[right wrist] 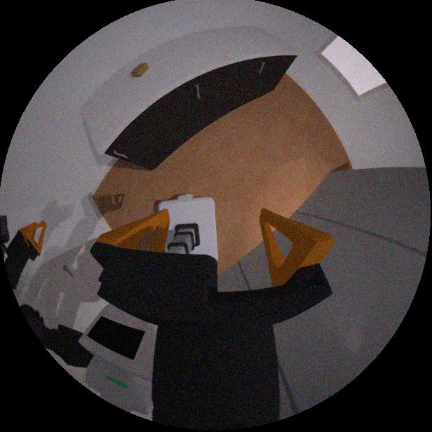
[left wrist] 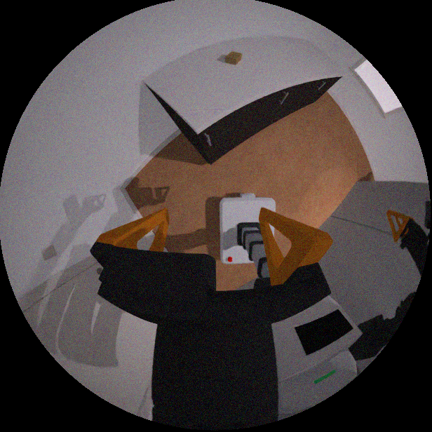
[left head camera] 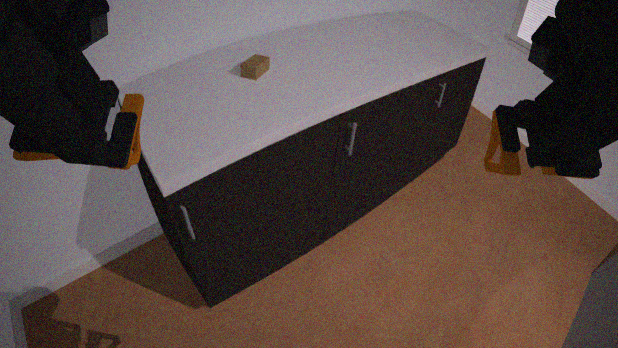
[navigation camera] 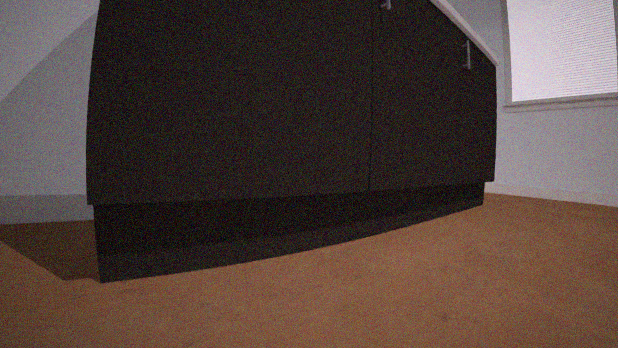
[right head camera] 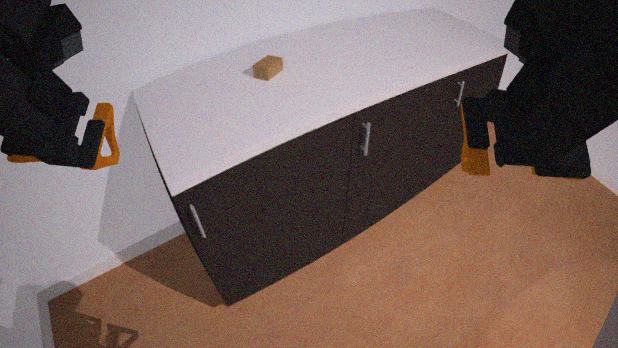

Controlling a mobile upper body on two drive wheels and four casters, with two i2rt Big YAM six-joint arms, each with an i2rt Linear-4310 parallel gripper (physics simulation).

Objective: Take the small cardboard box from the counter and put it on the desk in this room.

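Places are measured from the left arm's base along level axes (x left, y back, z up), in centimetres.
Where they show: left gripper, between the fingertips: [left head camera: 102, 154] [right head camera: 88, 156]; right gripper, between the fingertips: [left head camera: 515, 167] [right head camera: 499, 166].
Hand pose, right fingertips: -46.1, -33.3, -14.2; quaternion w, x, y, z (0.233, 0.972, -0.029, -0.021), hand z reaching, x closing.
Observation:
Things, the pixels of their top centre, and the offset from my right fingertips, as dx, dy, dz. "spot": a spot on its surface instead. Level surfaces: height alone.
- small cardboard box, centre of its top: [left head camera: 255, 60] [right head camera: 267, 61] +36.5, -80.7, -30.8
- large grey piece with flat panels, a spot on its surface: [left head camera: 595, 305] spot: -141.6, -4.0, -107.8
- brown floor, height of its surface: dz -126.8
The small cardboard box [left head camera: 255, 67] [right head camera: 267, 68] [left wrist: 233, 58] [right wrist: 140, 69] rests on the white top of a dark-fronted counter [left head camera: 300, 110] [right head camera: 310, 110] [left wrist: 200, 100] [right wrist: 105, 115] [navigation camera: 240, 125], set back from its front edge. My left gripper [left head camera: 84, 147] [right head camera: 62, 152] [left wrist: 213, 212] is open and empty, off the counter's near left end and apart from the box. My right gripper [left head camera: 525, 169] [right head camera: 510, 167] [right wrist: 214, 213] is open and empty, over the floor to the right of the counter front. I cannot make out a desk for certain in these views.
A large grey piece with flat panels [left head camera: 595, 305] [left wrist: 380, 215] [right wrist: 370, 215] stands on the right. A window [left head camera: 537, 25] [left wrist: 382, 90] [right wrist: 355, 65] [navigation camera: 560, 50] is in the wall beyond the counter. My white base [left wrist: 242, 210] [right wrist: 202, 210] is on the brown floor [navigation camera: 350, 300]. Walls are behind and left of the counter.

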